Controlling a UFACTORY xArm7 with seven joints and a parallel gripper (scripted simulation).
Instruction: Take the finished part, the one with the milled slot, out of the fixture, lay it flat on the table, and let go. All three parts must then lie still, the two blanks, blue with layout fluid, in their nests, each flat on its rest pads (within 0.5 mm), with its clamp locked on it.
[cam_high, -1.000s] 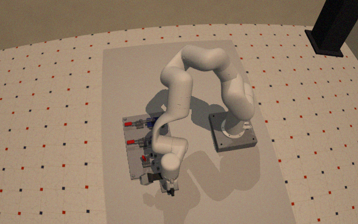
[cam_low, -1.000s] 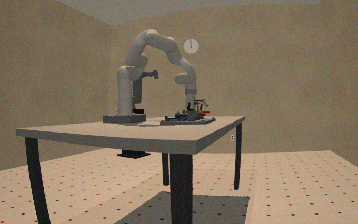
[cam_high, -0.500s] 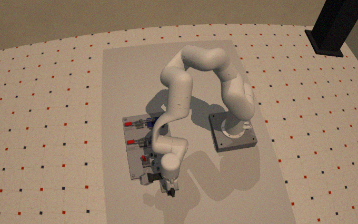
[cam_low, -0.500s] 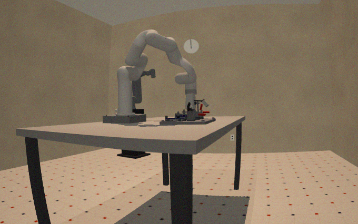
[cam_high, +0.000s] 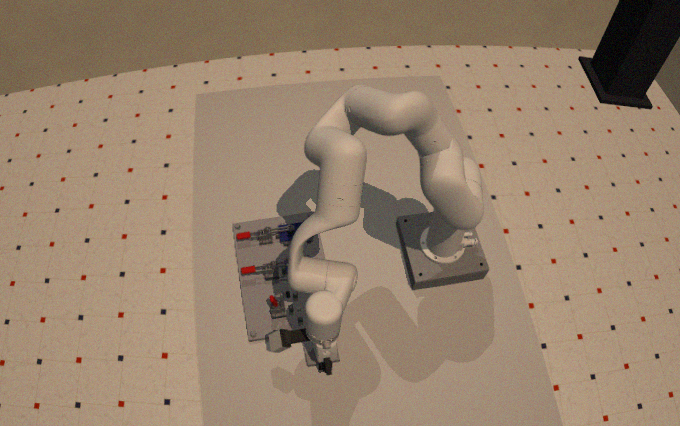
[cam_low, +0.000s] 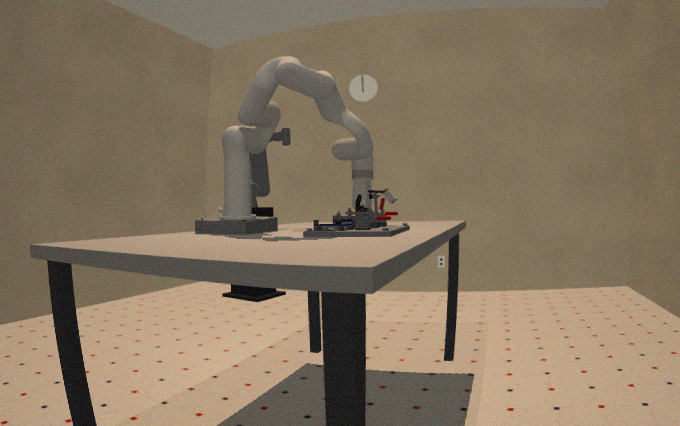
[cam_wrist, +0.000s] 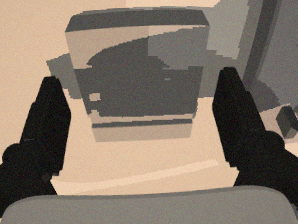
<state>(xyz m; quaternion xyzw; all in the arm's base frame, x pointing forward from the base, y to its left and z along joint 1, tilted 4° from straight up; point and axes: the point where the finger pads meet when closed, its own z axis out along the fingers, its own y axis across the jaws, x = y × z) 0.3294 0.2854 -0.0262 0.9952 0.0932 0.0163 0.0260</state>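
Now: hand 1 cm past the grey finished part and 1 cm above it. Also, from my hand: grey fixture plate: 22 cm to the right, 10 cm ahead, 1 cm below.
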